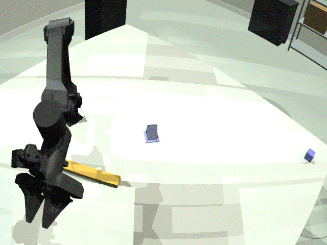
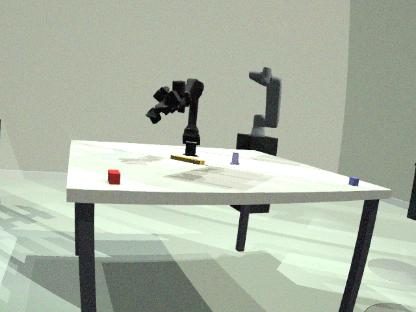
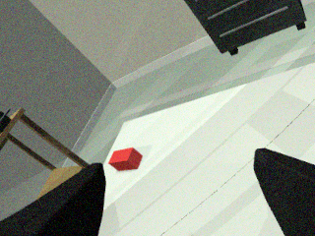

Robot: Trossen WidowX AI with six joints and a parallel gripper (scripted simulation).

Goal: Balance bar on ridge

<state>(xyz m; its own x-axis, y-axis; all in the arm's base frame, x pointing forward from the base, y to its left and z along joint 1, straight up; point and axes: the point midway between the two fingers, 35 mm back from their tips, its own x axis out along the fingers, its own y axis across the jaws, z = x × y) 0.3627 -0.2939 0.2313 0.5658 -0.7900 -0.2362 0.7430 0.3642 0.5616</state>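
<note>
My gripper tip is 23 cm to the right of the yellow bar, 22 cm above it and 15 cm past it. From my gripper tip the other things lie so: red cube: 36 cm ahead, 21 cm below, 18 cm to the right; small blue cube: 82 cm to the left, 36 cm ahead, 21 cm below.
</note>
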